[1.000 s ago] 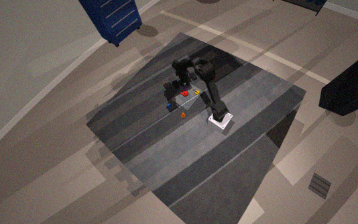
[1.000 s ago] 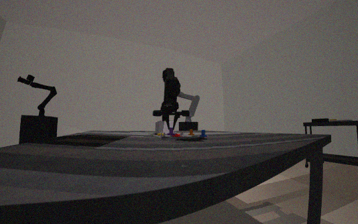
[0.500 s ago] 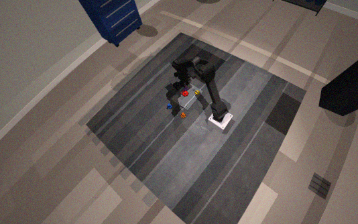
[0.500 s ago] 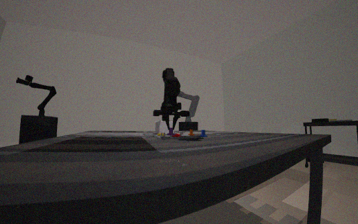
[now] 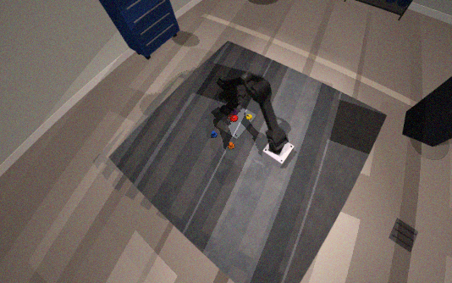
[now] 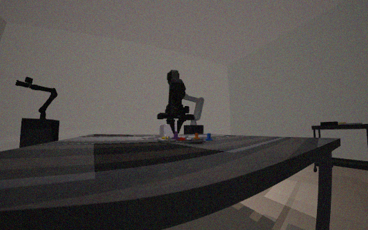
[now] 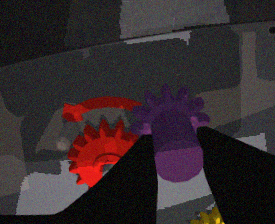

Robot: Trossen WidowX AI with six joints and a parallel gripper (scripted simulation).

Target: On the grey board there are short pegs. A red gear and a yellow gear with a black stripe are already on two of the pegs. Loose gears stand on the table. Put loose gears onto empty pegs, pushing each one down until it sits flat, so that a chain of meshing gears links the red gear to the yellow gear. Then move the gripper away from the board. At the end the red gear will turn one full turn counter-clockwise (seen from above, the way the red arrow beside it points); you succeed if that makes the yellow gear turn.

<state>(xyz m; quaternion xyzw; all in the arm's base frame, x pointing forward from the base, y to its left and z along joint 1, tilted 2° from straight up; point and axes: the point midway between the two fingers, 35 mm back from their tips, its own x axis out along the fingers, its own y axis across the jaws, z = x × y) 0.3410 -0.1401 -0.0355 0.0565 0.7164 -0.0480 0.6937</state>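
Now: gripper tip 10 mm above the purple gear. From my gripper tip the other things lie so: red gear 20 mm behind, 40 mm to the left, 30 mm below; blue gear 30 mm ahead, 200 mm to the left, 30 mm below; red arrow 10 mm ahead, 40 mm to the left, 30 mm below.
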